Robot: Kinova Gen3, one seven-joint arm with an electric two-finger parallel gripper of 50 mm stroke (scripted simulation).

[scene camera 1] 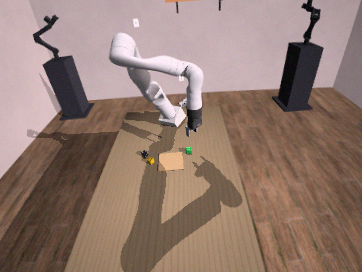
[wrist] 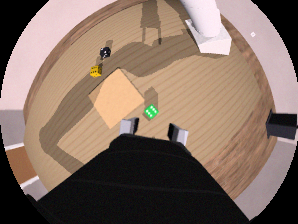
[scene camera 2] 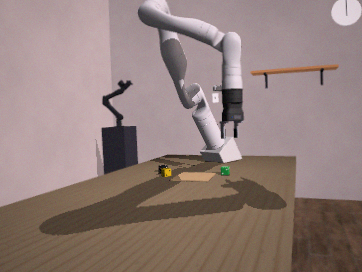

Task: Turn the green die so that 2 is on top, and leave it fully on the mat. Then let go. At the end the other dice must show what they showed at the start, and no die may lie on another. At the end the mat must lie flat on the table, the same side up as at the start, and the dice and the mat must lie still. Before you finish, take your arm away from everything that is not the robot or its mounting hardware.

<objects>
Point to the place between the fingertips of the gripper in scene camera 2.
At 229, 138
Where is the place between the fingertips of the gripper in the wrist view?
At 153, 126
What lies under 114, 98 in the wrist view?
A tan mat.
</objects>
